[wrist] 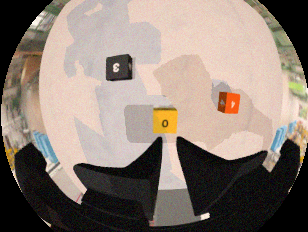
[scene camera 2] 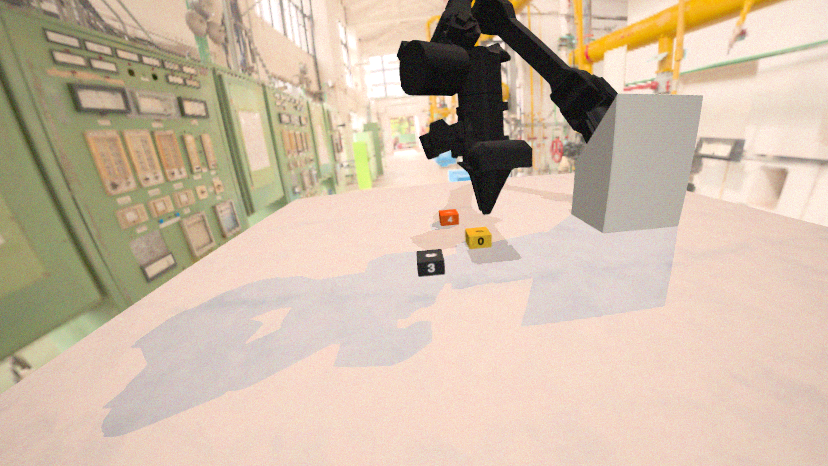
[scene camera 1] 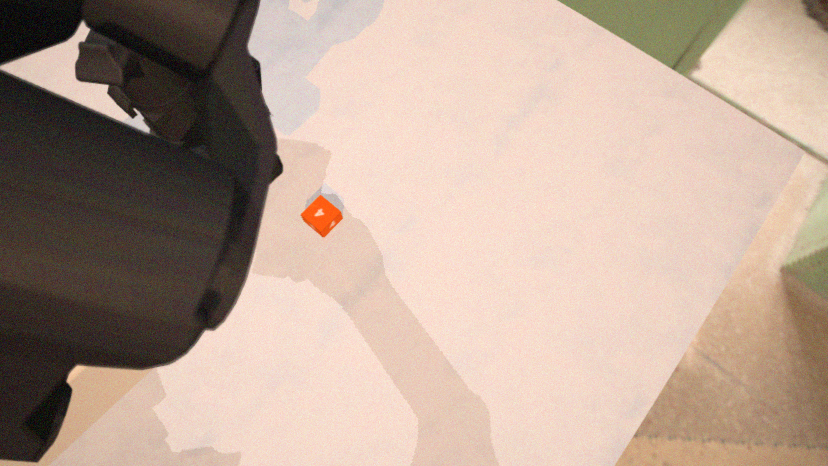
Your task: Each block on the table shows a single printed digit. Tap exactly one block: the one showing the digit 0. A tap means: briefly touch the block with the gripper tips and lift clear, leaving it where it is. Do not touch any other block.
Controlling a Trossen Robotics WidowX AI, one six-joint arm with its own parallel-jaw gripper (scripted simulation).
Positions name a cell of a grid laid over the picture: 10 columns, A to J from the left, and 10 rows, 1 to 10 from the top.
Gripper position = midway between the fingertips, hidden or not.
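Labels:
You'd find the gripper in the wrist view (F7), it's there in scene camera 2 (F5) too, and scene camera 1 (C4) also has it.

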